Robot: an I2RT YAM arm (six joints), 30 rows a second.
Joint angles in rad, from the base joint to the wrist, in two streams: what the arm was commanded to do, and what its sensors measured. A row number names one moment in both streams.
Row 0, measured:
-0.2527, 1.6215, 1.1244, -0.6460, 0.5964, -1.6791
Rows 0 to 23, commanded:
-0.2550, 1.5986, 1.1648, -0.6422, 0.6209, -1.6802
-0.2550, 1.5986, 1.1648, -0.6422, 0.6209, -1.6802
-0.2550, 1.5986, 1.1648, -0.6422, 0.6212, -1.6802
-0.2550, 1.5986, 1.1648, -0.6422, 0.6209, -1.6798
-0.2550, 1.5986, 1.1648, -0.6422, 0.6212, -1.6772
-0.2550, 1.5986, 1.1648, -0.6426, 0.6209, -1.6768
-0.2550, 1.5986, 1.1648, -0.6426, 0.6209, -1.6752
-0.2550, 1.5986, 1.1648, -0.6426, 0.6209, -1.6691
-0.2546, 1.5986, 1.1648, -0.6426, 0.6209, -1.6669
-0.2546, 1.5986, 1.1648, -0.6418, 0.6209, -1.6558
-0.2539, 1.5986, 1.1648, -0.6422, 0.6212, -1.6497
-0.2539, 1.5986, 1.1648, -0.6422, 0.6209, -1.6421
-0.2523, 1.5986, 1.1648, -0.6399, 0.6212, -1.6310
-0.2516, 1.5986, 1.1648, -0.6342, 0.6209, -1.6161
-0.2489, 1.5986, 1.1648, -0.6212, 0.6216, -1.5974
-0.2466, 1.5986, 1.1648, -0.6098, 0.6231, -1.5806
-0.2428, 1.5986, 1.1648, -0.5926, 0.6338, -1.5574
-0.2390, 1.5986, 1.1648, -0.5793, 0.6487, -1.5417
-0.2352, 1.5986, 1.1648, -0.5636, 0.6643, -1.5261
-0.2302, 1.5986, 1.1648, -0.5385, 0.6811, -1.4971
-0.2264, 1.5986, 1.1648, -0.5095, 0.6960, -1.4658
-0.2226, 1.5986, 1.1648, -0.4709, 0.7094, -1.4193
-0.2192, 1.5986, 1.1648, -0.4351, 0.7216, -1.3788
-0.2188, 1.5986, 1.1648, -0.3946, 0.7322, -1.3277
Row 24, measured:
-0.2302, 1.6176, 1.1442, -0.4557, 0.6724, -1.5028
